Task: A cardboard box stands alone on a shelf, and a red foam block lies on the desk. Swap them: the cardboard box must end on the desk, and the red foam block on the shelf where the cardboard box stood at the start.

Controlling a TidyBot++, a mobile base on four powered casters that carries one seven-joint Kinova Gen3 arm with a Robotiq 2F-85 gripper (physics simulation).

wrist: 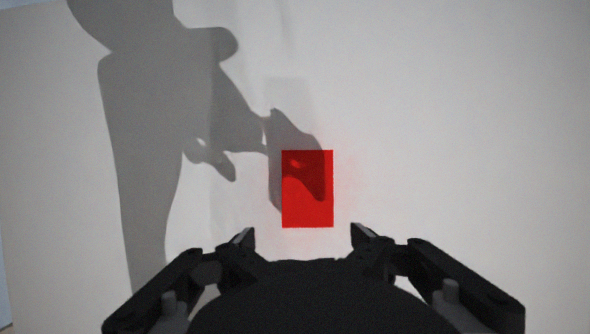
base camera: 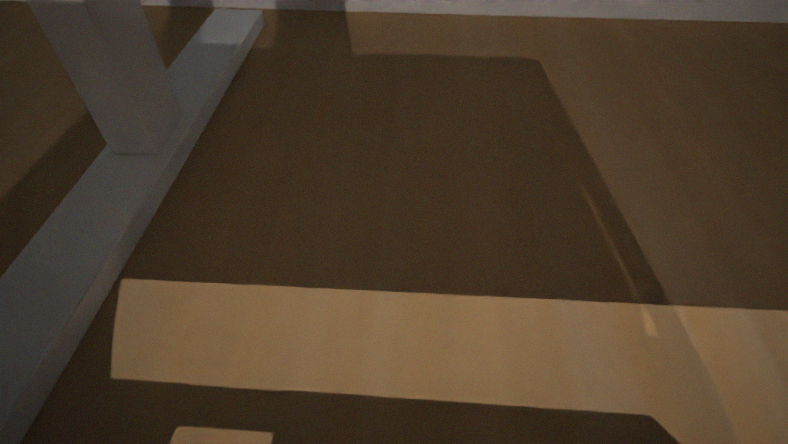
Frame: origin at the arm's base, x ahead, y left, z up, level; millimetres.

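Seen in the pictures: gripper, between the fingertips: (wrist: pixel 302 235).
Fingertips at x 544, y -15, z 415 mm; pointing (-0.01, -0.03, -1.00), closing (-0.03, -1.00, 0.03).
Note:
Pixels of each thing's top centre, then the offset from my fingertips to it. "*": a spot on its surface instead. Level surfaces: height alone.
- red foam block, centre of its top: (wrist: pixel 307 188) dx +35, dy -12, dz -47 mm
- white desk top, height of its surface: dz -92 mm
- upright leg, a spot on its surface: (base camera: pixel 115 82) * dx -68, dy +302, dz -699 mm
- brown wooden floor, height of its surface: dz -812 mm
The red foam block (wrist: pixel 307 210) lies on the white desk top (wrist: pixel 450 125) in the wrist view, a little above the picture's middle line between the fingers. My gripper (wrist: pixel 302 235) is open, with its two fingertips wide apart and nothing between them. It points down above the desk, and the block shows just ahead of the fingertips, between their two lines. The gripper's shadow falls across part of the block. How high the fingertips are above the block is hard to tell. The cardboard box and the shelf do not show in either view.
In the base camera view, a grey desk foot (base camera: pixel 71 220) runs along the floor at the left, with an upright leg (base camera: pixel 115 82) standing on it. The brown wooden floor (base camera: pixel 386 341) carries broad shadows. A pale wall base (base camera: pixel 551 8) crosses the top.

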